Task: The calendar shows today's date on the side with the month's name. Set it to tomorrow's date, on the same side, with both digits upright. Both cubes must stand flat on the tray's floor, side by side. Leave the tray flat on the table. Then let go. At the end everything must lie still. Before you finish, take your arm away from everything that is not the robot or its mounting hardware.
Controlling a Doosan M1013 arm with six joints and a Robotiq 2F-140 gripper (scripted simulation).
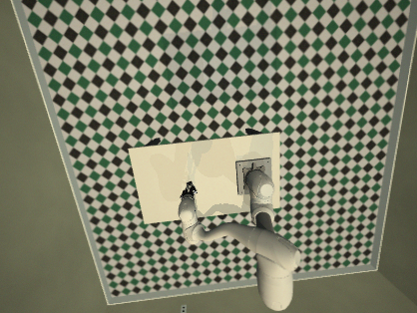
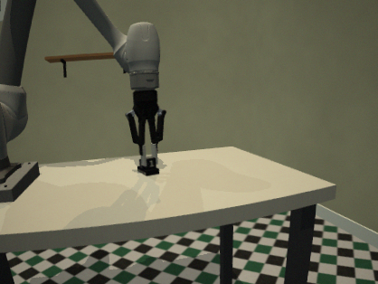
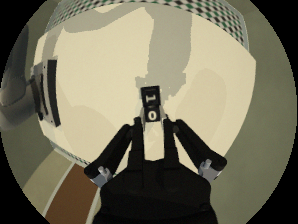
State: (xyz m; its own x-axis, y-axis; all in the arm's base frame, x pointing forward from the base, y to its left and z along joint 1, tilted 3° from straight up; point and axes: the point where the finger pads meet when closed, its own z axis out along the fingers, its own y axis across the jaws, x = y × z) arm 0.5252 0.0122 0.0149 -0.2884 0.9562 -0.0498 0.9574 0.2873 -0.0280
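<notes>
Now: the calendar tray 50 mm below my hand, 20 mm to the left of it and 10 mm behind it. Also, from my hand: black calendar cube 30 mm below.
</notes>
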